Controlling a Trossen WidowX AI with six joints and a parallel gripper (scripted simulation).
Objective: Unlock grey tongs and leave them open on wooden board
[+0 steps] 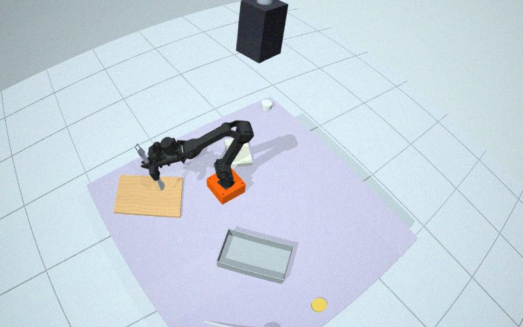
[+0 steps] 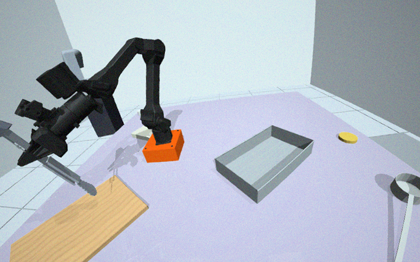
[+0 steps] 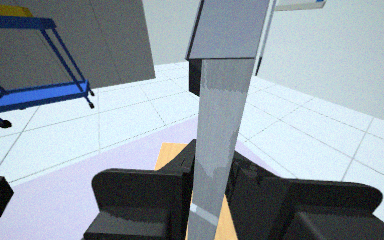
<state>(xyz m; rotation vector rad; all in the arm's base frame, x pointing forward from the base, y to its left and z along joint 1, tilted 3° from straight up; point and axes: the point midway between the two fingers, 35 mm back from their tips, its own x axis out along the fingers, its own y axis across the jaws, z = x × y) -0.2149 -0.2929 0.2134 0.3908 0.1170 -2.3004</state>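
Right now my gripper tip is 24 cm above the wooden board. Also, from my gripper tip: white cylinder 5 cm behind, 94 cm to the left, 23 cm below; then cream block 11 cm ahead, 54 cm to the left, 23 cm below; then roasting tin 60 cm ahead, 15 cm to the left, 22 cm below.
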